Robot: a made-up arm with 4 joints. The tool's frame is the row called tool.
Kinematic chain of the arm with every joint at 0, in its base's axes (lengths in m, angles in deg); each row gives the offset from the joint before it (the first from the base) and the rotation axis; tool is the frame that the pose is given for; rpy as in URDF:
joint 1: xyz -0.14 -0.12 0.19 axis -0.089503 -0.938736 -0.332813
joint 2: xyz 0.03 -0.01 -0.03 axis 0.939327 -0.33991 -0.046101
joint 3: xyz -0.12 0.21 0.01 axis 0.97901 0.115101 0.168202
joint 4: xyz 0.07 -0.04 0 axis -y
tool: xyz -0.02 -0.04 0.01 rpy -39.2 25.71 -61
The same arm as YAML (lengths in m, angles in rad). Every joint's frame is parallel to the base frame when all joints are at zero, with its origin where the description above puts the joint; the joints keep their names.
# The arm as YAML. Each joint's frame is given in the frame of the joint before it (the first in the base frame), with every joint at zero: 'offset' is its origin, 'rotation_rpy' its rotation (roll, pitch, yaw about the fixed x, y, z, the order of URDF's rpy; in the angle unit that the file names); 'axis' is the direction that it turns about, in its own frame. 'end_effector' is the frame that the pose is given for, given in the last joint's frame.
length_unit: m
angle_unit: rad
chain:
  - id: joint 1
    offset: [-0.14, -0.12, 0.19]
    rotation_rpy: [0.0, 0.0, 0.0]
    axis: [-0.089503, -0.938736, -0.332813]
  - id: joint 2
    offset: [0.03, -0.01, -0.03]
    rotation_rpy: [0.0, 0.0, 0.0]
    axis: [0.939327, -0.33991, -0.046101]
  - id: joint 3
    offset: [-0.12, 0.21, 0.01]
    rotation_rpy: [0.0, 0.0, 0.0]
    axis: [0.97901, 0.115101, 0.168202]
  - id: joint 4
    offset: [0.07, -0.04, 0.0]
    rotation_rpy: [0.0, 0.0, 0.0]
    axis: "-y"
end_effector:
  offset: [-0.02, -0.04, 0.01]
  rotation_rpy: [-0.6842, 0.4487, -1.0647]

